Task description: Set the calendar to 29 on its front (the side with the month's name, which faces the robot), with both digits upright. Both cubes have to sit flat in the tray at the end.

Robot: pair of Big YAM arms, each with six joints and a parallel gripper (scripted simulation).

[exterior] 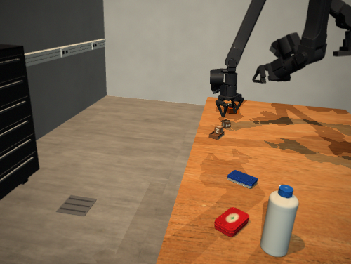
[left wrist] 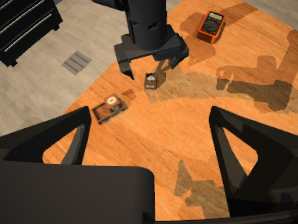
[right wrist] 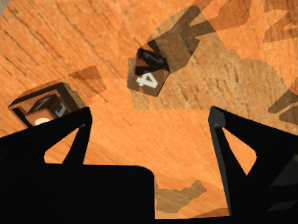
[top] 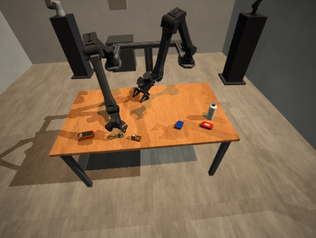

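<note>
Now: right hand 60 mm above the cube, 10 mm to the left of it and 10 mm short of it. The rest, counted from my right hand: brown calendar tray: 130 mm to the left, 70 mm below, 40 mm ahead; red tin: 740 mm to the left, 60 mm below, 60 mm behind; blue block: 500 mm to the left, 90 mm behind, 60 mm below.
</note>
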